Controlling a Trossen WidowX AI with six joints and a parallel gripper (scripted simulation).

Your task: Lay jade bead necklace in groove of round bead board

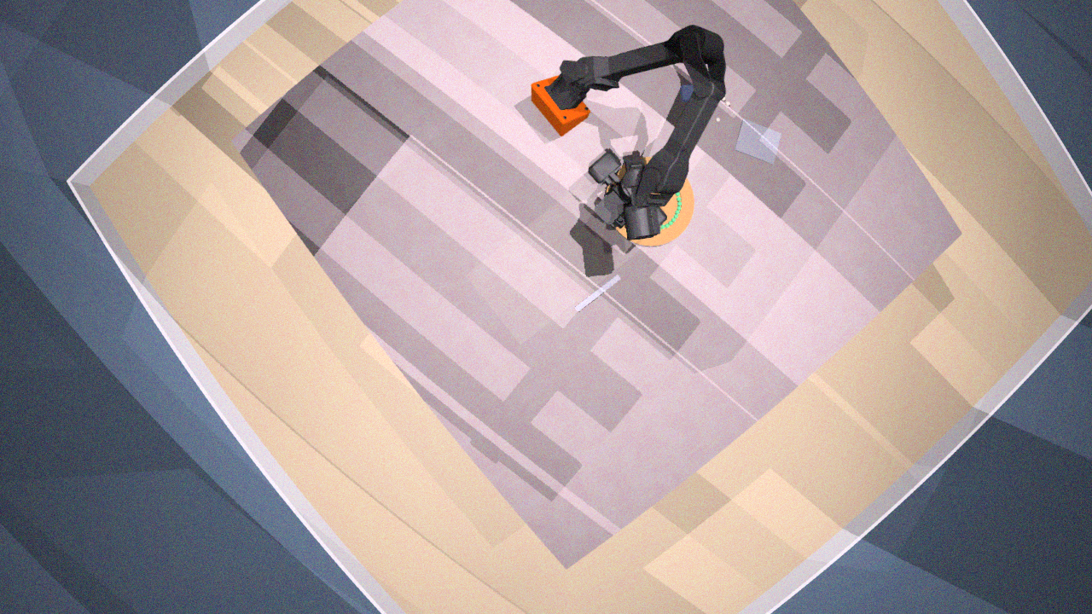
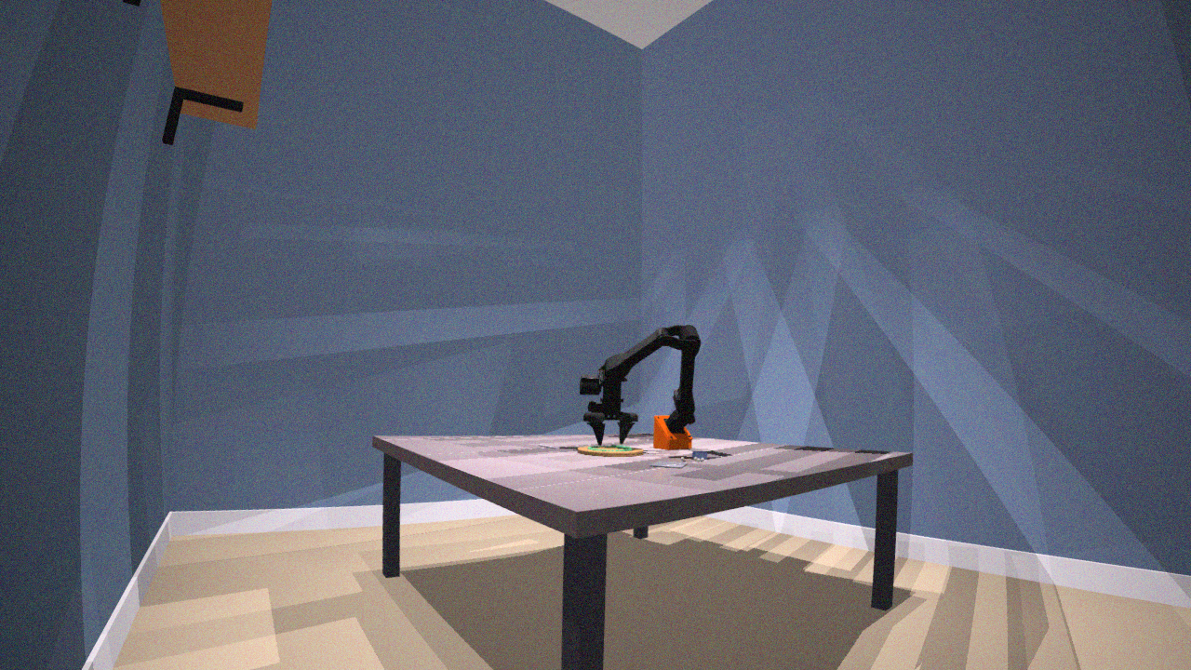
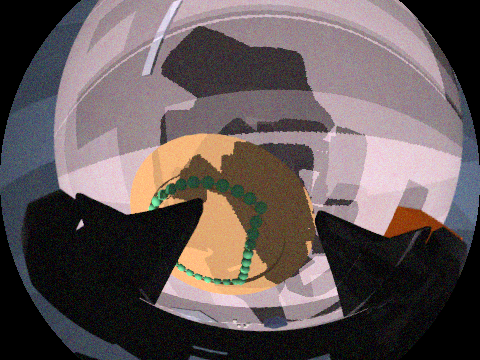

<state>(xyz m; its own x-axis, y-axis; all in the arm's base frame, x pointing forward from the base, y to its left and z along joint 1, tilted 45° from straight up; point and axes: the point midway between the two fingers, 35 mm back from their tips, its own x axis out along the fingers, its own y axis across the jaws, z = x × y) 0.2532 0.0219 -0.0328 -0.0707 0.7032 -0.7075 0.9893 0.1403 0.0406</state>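
The round tan bead board is 40 mm ahead of my gripper tip, 50 mm to the left of it and 10 mm below it. Round my gripper tip: white strip (140 mm ahead, 160 mm to the right, 20 mm below); pale square sheet (60 mm ahead, 360 mm to the left, 20 mm below); blue cube (120 mm behind, 280 mm to the left, 10 mm below).
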